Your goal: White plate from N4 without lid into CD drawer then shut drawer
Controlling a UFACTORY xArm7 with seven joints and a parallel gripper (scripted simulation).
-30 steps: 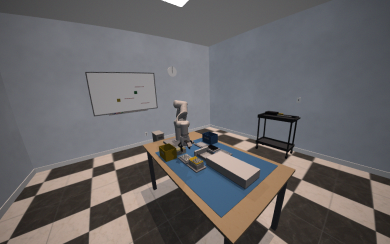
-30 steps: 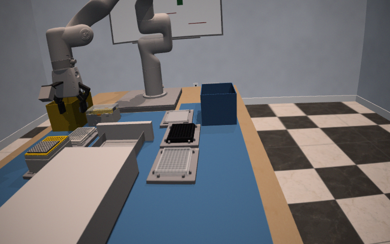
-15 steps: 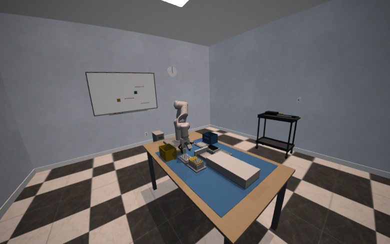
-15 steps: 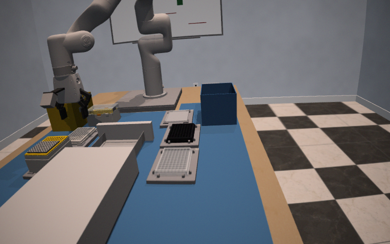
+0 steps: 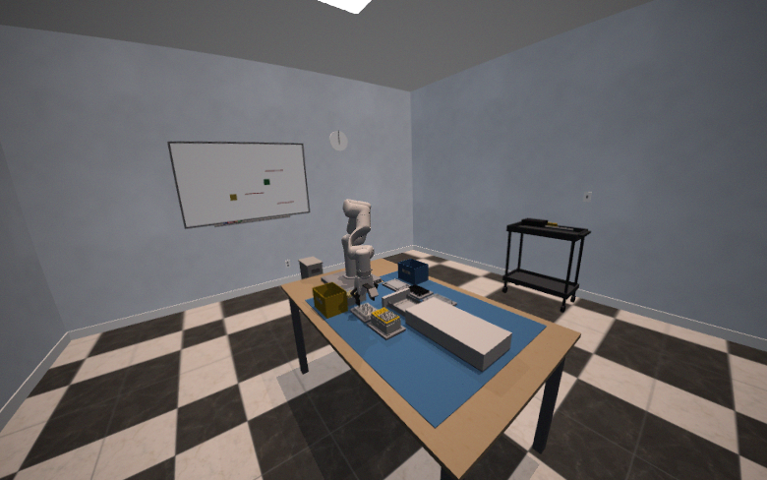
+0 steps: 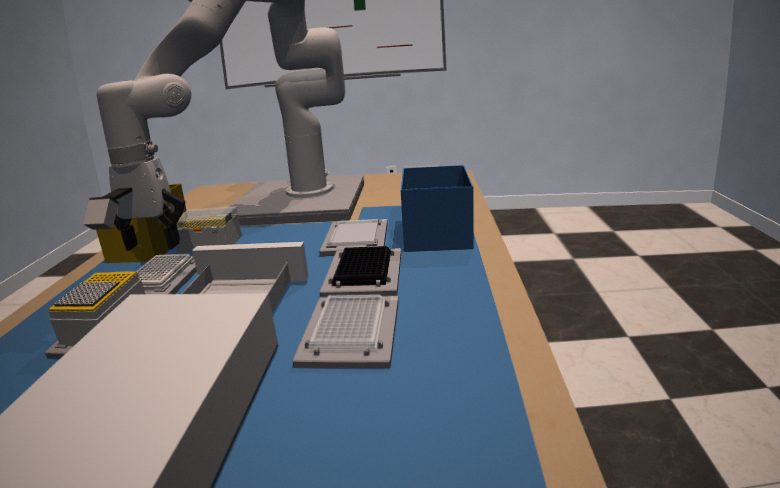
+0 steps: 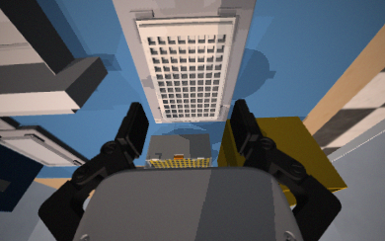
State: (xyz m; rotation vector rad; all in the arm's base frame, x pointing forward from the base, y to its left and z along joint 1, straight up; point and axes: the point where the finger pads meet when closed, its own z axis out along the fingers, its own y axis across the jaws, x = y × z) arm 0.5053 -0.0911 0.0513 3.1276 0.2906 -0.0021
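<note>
Right now the white plate is 6 cm below my hand. Also, from my hand: drawer 22 cm to the left, 9 cm ahead, 5 cm below; yellow tip box 17 cm ahead, 3 cm to the left, 2 cm below; yellow bin 16 cm to the right, 15 cm behind, 4 cm below.
</note>
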